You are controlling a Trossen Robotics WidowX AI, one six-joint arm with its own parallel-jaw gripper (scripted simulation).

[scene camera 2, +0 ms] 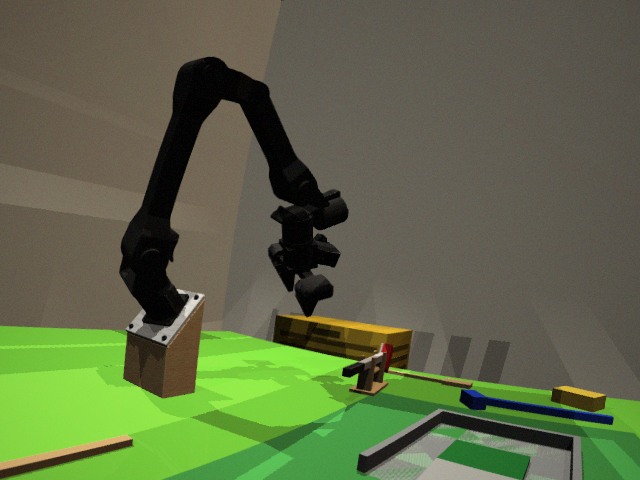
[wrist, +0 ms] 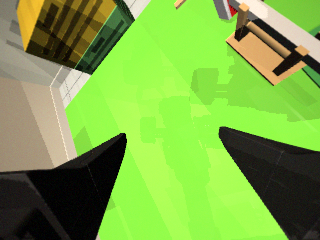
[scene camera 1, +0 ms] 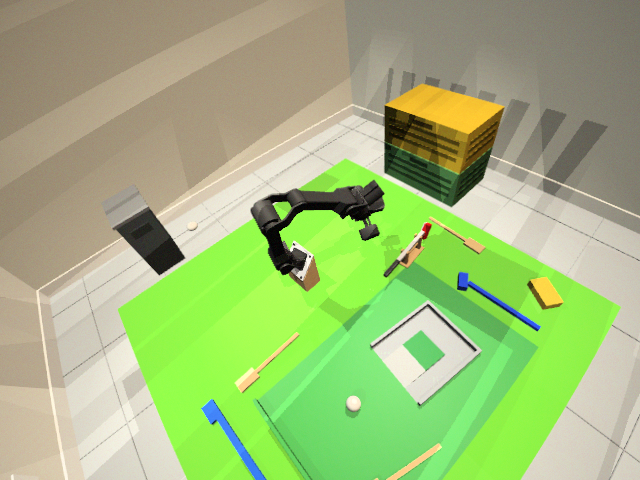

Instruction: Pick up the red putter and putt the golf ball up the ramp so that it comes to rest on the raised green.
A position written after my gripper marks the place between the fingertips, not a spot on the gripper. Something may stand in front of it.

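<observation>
Scene camera 2 gives me my gripper (scene camera 2: 298,303), which is open and holds nothing, together with a wooden stand (scene camera 2: 370,382) and a yellow block (scene camera 2: 585,400). The block is in scene camera 1 too (scene camera 1: 545,294). As for the wrist view, my gripper (wrist: 172,133) is visible there, while the yellow block is out of frame in the wrist view.
</observation>
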